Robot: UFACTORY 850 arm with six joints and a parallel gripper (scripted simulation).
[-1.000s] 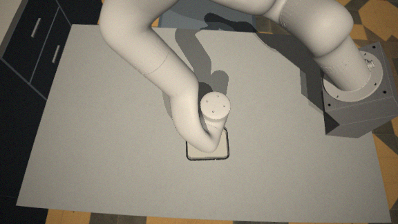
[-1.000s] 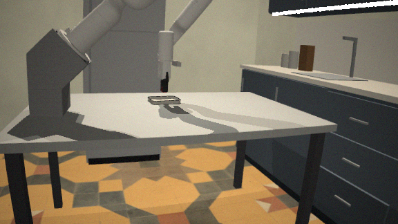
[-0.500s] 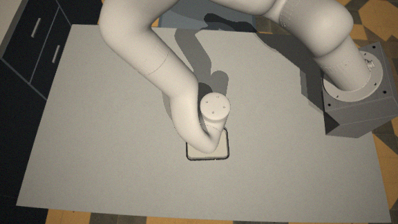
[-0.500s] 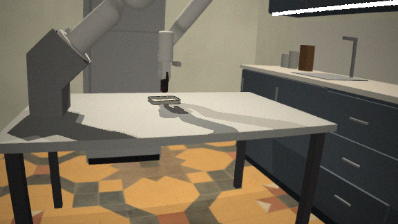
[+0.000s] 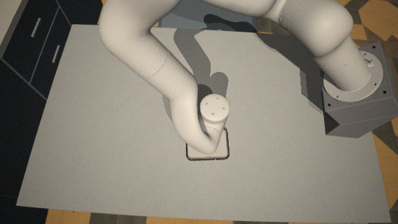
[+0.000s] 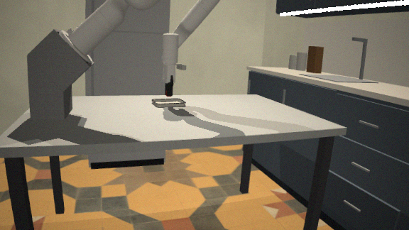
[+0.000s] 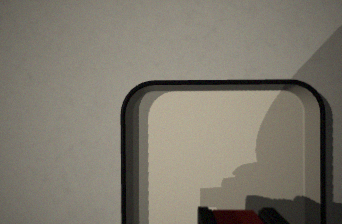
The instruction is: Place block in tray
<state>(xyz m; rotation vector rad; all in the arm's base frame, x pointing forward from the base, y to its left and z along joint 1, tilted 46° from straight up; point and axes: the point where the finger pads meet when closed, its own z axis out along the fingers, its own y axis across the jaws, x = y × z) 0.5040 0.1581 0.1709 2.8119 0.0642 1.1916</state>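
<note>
Right now my hand is 6 cm above the white tray. Also, from my hand: red block 1 cm below.
</note>
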